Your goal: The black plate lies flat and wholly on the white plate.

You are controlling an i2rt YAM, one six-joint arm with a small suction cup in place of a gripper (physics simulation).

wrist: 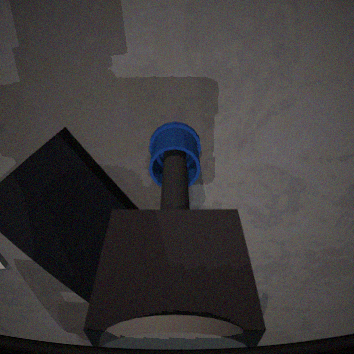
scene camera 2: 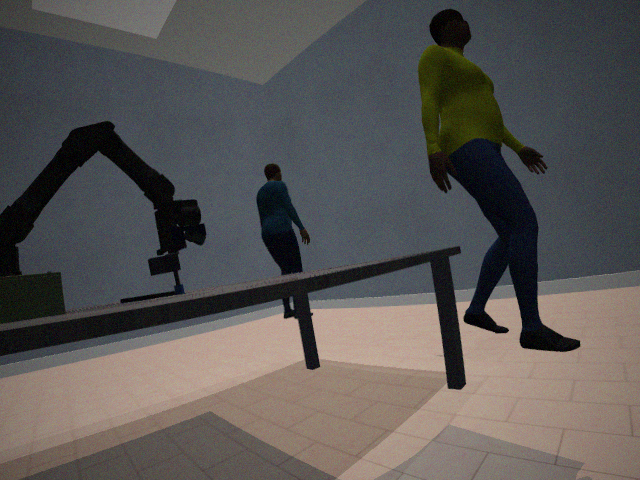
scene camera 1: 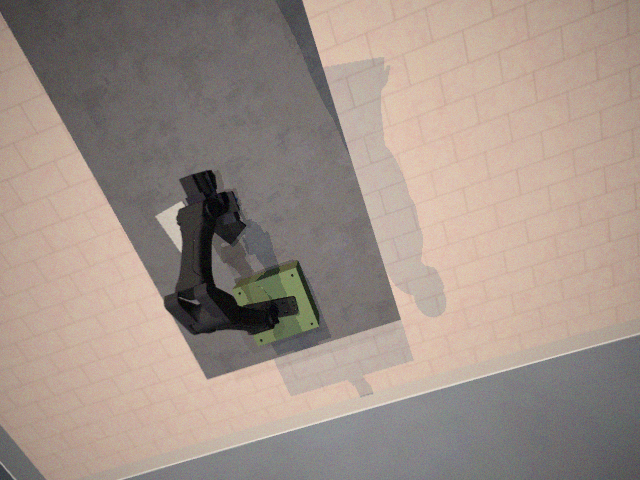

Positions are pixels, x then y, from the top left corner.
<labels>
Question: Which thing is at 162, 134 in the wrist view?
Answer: My suction cup.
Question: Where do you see a black plate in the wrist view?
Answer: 63, 199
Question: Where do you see my suction cup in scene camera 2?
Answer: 170, 262
</labels>
